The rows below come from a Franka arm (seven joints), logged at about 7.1 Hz.
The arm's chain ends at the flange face. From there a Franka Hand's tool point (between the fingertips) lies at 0.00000 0.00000 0.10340 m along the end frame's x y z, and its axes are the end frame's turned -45 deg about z.
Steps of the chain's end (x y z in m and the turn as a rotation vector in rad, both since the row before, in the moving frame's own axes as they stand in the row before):
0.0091, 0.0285, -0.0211, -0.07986, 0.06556, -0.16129
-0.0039, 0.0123, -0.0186, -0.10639, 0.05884, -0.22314
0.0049, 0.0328, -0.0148, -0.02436, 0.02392, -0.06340
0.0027, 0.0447, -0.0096, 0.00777, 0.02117, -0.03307
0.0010, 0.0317, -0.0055, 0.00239, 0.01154, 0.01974
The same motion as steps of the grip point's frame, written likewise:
-0.0139, 0.0372, -0.0217, -0.10283, -0.01011, -0.16129
-0.0136, 0.0183, -0.0194, -0.11684, -0.03362, -0.22314
-0.0196, 0.0302, -0.0149, -0.03414, -0.00031, -0.06340
-0.0276, 0.0345, -0.0096, -0.00948, 0.02046, -0.03307
-0.0207, 0.0238, -0.0055, -0.00647, 0.00985, 0.01974

